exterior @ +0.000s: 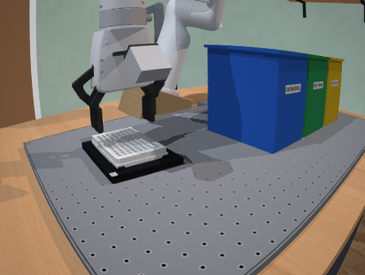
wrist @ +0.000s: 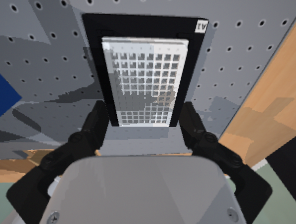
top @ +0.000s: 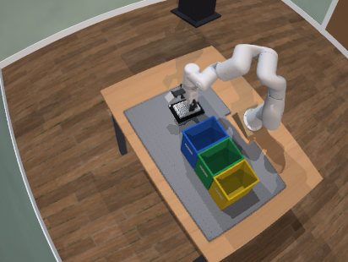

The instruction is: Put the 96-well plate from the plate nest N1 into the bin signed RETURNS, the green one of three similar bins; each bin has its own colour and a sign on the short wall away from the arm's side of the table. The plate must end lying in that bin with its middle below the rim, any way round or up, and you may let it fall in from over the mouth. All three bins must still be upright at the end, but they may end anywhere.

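My gripper is now 40 mm above the white 96-well plate. Round my hand: black plate nest: 60 mm below; blue bin: 230 mm to the left, 120 mm ahead, 30 mm above; green bin: 360 mm to the left, 150 mm ahead, 30 mm above.
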